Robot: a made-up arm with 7 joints.
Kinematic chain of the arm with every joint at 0, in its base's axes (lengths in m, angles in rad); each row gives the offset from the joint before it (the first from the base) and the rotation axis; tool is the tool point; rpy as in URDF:
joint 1: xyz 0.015 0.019 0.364 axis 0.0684 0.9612 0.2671
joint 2: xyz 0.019 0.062 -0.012 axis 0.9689 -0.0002 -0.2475
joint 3: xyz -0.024 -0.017 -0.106 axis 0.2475 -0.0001 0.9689
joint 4: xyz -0.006 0.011 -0.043 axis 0.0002 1 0
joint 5: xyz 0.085 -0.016 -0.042 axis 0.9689 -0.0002 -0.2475
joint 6: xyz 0.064 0.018 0.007 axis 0.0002 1 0
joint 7: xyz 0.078 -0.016 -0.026 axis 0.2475 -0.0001 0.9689
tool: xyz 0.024 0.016 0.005 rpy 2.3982 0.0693 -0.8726
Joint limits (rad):
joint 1: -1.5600..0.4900
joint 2: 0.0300..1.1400
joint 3: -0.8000..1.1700
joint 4: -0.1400..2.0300
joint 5: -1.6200..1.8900
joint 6: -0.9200..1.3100
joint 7: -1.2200..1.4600
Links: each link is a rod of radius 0.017 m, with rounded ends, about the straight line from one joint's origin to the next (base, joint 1, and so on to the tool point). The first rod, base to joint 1, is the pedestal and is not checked.
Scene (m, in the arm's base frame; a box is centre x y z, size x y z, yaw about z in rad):
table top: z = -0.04
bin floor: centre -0 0.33 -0.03 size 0.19 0.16 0.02 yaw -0.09
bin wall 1: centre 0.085 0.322 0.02 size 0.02 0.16 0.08 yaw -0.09
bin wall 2: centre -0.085 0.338 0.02 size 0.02 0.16 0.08 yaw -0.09
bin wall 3: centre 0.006 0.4 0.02 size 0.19 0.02 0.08 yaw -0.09
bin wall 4: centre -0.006 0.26 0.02 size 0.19 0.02 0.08 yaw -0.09
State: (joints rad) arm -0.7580 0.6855 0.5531 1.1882 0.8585 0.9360 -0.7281
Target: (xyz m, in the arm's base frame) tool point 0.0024 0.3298 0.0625
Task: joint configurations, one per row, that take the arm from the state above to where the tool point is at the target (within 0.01 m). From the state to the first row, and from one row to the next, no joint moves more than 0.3 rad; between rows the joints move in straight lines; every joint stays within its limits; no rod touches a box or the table.
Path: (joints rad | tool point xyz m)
1: -0.5777 0.7505 0.4804 1.1902 0.9770 1.0394 -0.5435 | 0.1695 0.3480 0.1402
2: -0.3975 0.8154 0.4077 1.1922 1.0956 1.1428 -0.3588 | 0.1144 0.3700 0.1584
3: -0.2986 0.7574 0.4949 1.3062 0.9601 1.0053 -0.5474 | 0.0595 0.3574 0.1054
4: -0.1998 0.6994 0.5821 1.4202 0.8247 0.8678 -0.7360 | 0.0024 0.3298 0.0625

